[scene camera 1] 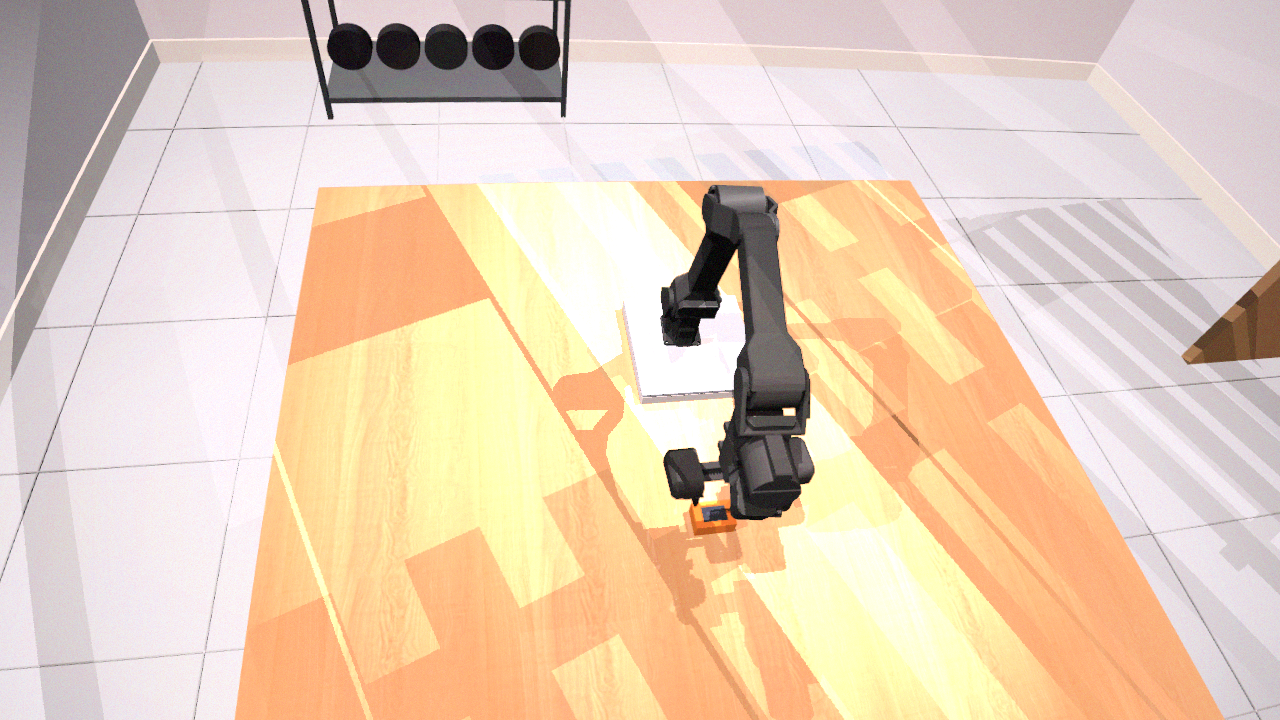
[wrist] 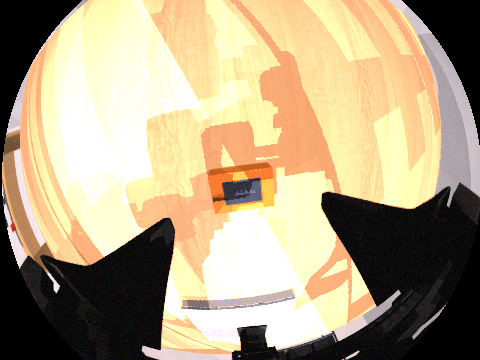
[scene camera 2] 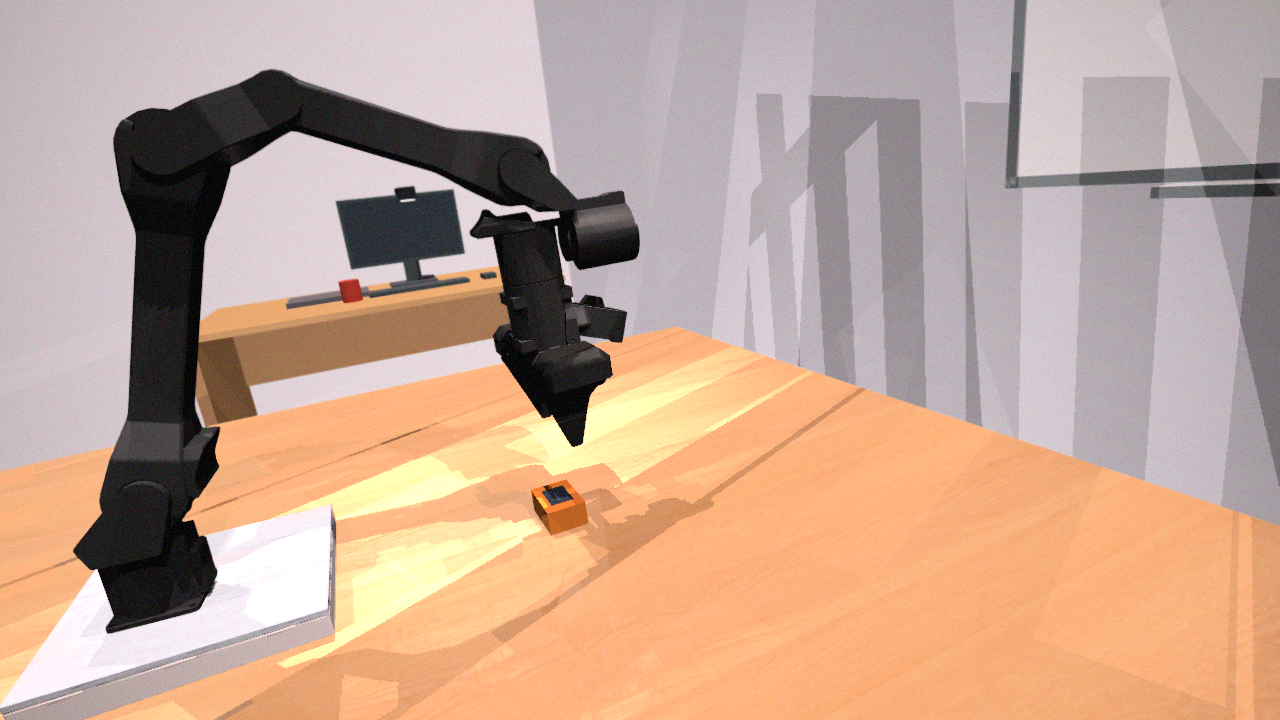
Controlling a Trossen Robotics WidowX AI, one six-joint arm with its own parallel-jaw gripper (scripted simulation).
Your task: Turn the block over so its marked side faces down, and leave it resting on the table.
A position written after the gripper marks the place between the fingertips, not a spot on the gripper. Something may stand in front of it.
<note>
The gripper point(scene camera 2: 560, 430) is open and holds nothing. Also in view: an orange block point(scene camera 2: 560, 508).
The gripper shows as well in scene camera 1 point(scene camera 1: 726, 499) and in the wrist view point(wrist: 249, 214).
</note>
